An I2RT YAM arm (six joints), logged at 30 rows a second.
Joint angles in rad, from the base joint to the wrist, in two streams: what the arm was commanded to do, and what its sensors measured. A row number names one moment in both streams.
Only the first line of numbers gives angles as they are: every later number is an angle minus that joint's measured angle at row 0.
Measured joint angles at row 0:
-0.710 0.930 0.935 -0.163 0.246 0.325
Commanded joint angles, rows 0 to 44:
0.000 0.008 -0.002 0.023 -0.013 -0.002
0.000 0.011 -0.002 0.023 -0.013 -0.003
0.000 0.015 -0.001 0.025 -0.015 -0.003
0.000 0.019 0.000 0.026 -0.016 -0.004
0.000 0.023 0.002 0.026 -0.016 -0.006
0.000 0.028 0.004 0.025 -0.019 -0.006
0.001 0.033 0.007 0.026 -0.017 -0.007
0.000 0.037 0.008 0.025 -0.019 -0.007
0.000 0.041 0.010 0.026 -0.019 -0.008
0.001 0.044 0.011 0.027 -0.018 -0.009
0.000 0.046 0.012 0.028 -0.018 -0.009
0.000 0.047 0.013 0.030 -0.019 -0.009
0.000 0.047 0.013 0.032 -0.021 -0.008
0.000 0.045 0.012 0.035 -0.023 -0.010
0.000 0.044 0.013 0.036 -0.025 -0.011
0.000 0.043 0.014 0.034 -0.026 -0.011
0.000 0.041 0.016 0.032 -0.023 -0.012
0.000 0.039 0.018 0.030 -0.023 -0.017
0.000 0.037 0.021 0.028 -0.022 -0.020
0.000 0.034 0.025 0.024 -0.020 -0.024
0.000 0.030 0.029 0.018 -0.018 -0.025
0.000 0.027 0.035 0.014 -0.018 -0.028
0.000 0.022 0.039 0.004 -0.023 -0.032
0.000 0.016 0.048 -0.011 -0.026 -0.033
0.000 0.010 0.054 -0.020 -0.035 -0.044
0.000 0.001 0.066 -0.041 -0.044 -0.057
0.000 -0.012 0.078 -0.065 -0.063 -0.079
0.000 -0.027 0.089 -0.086 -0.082 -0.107
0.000 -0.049 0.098 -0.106 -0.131 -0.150
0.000 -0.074 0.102 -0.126 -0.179 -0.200
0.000 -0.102 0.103 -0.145 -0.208 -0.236
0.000 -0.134 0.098 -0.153 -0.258 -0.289
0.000 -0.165 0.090 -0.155 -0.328 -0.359
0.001 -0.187 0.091 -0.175 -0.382 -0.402
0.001 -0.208 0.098 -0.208 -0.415 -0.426
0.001 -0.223 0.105 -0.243 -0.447 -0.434
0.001 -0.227 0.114 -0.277 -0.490 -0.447
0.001 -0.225 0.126 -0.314 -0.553 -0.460
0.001 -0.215 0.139 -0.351 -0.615 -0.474
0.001 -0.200 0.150 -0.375 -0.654 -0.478
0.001 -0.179 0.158 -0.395 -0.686 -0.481
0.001 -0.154 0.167 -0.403 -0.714 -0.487
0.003 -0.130 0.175 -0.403 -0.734 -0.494
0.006 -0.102 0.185 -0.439 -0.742 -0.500
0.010 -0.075 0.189 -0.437 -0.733 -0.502
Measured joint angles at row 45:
0.003 -0.153 0.173 -0.340 -0.631 -0.457
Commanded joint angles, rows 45 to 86:
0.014 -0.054 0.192 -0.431 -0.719 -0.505
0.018 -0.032 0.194 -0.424 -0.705 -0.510
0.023 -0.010 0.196 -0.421 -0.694 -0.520
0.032 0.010 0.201 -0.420 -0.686 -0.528
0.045 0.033 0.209 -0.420 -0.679 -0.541
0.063 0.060 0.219 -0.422 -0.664 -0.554
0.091 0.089 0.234 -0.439 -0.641 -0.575
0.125 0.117 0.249 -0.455 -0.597 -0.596
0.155 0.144 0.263 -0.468 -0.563 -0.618
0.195 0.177 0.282 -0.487 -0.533 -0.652
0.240 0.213 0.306 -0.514 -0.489 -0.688
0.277 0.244 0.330 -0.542 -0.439 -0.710
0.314 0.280 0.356 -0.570 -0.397 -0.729
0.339 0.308 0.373 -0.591 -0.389 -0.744
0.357 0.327 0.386 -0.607 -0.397 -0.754
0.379 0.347 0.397 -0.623 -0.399 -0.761
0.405 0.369 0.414 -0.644 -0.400 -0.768
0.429 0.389 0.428 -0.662 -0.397 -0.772
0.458 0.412 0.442 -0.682 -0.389 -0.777
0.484 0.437 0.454 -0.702 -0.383 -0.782
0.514 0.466 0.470 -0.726 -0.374 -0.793
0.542 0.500 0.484 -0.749 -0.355 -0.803
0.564 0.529 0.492 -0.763 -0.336 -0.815
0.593 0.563 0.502 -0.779 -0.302 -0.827
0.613 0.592 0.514 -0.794 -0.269 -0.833
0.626 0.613 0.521 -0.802 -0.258 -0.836
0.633 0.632 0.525 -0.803 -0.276 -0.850
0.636 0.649 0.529 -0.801 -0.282 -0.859
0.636 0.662 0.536 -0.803 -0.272 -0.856
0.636 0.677 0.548 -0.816 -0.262 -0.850
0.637 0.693 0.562 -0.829 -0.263 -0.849
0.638 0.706 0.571 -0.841 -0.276 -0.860
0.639 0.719 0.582 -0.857 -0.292 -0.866
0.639 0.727 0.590 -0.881 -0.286 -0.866
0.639 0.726 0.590 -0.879 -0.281 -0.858
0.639 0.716 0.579 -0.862 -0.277 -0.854
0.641 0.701 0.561 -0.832 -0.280 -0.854
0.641 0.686 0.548 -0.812 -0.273 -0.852
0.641 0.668 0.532 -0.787 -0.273 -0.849
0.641 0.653 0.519 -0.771 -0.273 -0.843
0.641 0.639 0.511 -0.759 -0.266 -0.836
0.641 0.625 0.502 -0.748 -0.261 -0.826
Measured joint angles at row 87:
0.639 0.697 0.523 -0.778 -0.274 -0.846
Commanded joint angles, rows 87 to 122:
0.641 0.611 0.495 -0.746 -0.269 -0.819
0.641 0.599 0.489 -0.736 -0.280 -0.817
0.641 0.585 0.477 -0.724 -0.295 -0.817
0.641 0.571 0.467 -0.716 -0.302 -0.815
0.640 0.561 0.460 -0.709 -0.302 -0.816
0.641 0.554 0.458 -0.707 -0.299 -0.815
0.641 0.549 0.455 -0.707 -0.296 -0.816
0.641 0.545 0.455 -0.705 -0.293 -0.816
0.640 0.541 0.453 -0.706 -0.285 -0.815
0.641 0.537 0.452 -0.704 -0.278 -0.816
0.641 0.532 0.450 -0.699 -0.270 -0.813
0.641 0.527 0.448 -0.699 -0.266 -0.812
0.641 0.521 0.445 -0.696 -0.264 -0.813
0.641 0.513 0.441 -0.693 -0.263 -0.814
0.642 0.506 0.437 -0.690 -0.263 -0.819
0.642 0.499 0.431 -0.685 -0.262 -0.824
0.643 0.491 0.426 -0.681 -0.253 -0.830
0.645 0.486 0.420 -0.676 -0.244 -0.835
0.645 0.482 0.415 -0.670 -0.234 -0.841
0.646 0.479 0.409 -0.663 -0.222 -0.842
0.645 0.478 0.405 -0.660 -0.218 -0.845
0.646 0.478 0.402 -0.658 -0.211 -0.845
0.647 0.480 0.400 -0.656 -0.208 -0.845
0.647 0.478 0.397 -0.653 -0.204 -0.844
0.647 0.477 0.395 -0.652 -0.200 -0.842
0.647 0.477 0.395 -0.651 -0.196 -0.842
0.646 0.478 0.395 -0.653 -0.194 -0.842
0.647 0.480 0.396 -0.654 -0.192 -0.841
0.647 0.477 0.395 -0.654 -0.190 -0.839
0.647 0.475 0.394 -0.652 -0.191 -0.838
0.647 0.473 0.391 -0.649 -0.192 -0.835
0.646 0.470 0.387 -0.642 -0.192 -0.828
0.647 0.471 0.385 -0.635 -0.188 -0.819
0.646 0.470 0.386 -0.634 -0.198 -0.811
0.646 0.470 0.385 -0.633 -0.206 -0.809
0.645 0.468 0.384 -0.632 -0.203 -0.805
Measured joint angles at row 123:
0.641 0.501 0.394 -0.644 -0.201 -0.826
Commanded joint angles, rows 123 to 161:
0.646 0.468 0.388 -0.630 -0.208 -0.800
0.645 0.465 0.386 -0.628 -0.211 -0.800
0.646 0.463 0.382 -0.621 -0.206 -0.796
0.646 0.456 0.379 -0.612 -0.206 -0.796
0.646 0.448 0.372 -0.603 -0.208 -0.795
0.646 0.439 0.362 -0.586 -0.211 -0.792
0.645 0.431 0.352 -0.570 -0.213 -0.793
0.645 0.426 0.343 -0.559 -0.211 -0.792
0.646 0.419 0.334 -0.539 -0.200 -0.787
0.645 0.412 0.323 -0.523 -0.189 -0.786
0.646 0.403 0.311 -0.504 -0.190 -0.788
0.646 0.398 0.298 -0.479 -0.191 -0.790
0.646 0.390 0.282 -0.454 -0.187 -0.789
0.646 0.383 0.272 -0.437 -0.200 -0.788
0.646 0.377 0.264 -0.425 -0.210 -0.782
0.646 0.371 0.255 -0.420 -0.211 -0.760
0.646 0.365 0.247 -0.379 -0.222 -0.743
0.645 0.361 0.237 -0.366 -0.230 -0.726
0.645 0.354 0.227 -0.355 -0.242 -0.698
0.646 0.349 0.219 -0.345 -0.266 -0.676
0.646 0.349 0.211 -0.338 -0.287 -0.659
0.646 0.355 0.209 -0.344 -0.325 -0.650
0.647 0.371 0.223 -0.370 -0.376 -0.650
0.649 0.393 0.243 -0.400 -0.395 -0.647
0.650 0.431 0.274 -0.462 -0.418 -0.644
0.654 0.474 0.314 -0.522 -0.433 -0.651
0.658 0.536 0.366 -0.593 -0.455 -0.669
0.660 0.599 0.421 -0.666 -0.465 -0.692
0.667 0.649 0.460 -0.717 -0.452 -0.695
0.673 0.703 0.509 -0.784 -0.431 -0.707
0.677 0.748 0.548 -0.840 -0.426 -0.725
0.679 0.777 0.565 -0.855 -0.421 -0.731
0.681 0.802 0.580 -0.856 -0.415 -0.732
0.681 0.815 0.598 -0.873 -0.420 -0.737
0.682 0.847 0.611 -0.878 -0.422 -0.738
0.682 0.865 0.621 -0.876 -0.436 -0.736
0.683 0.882 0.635 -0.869 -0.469 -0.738
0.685 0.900 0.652 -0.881 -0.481 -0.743
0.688 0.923 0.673 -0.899 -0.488 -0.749
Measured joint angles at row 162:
0.680 0.909 0.610 -0.813 -0.436 -0.730
